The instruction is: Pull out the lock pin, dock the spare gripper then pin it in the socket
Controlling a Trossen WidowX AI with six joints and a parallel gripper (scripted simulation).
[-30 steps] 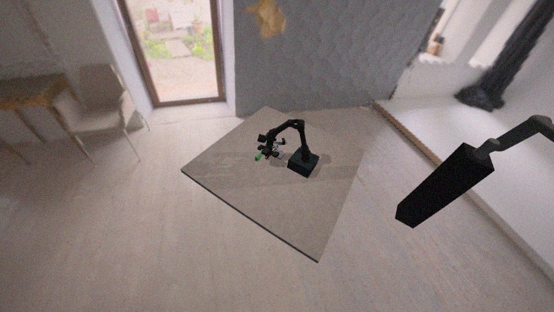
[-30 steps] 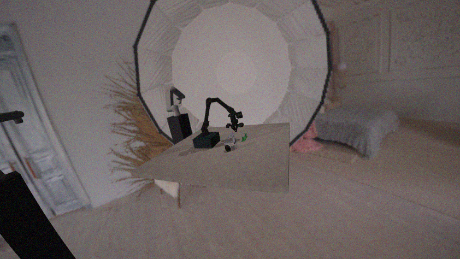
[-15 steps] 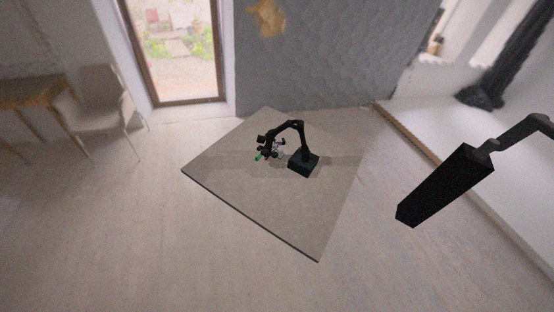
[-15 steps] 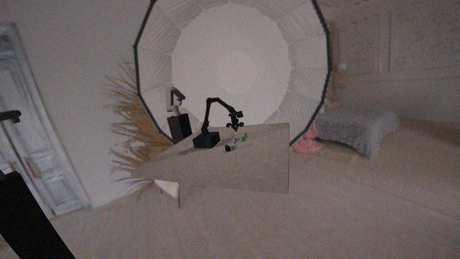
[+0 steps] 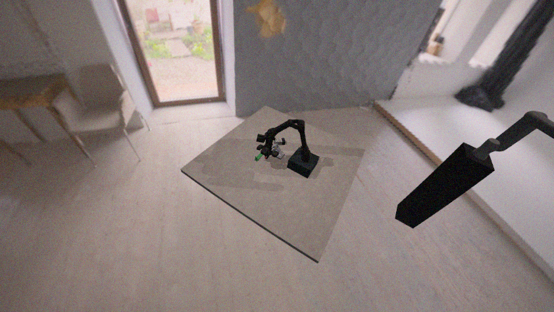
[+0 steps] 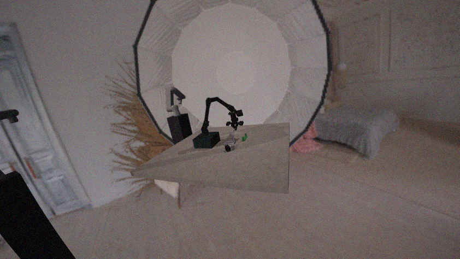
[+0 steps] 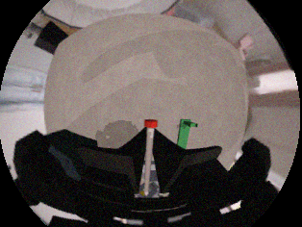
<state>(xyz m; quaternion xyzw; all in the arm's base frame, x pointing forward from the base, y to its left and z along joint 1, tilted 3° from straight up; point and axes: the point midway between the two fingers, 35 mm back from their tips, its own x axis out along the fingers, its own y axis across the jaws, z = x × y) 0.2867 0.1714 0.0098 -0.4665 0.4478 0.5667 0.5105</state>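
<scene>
My gripper tip is now 110 mm short of the green strip, 60 mm above it and 50 mm to the left of it. Also, from my gripper tip: spare gripper (320 mm to the right, 60 mm below, 60 mm ahead); then grey mount (170 mm to the right, 30 mm below, 10 mm ahead).
</scene>
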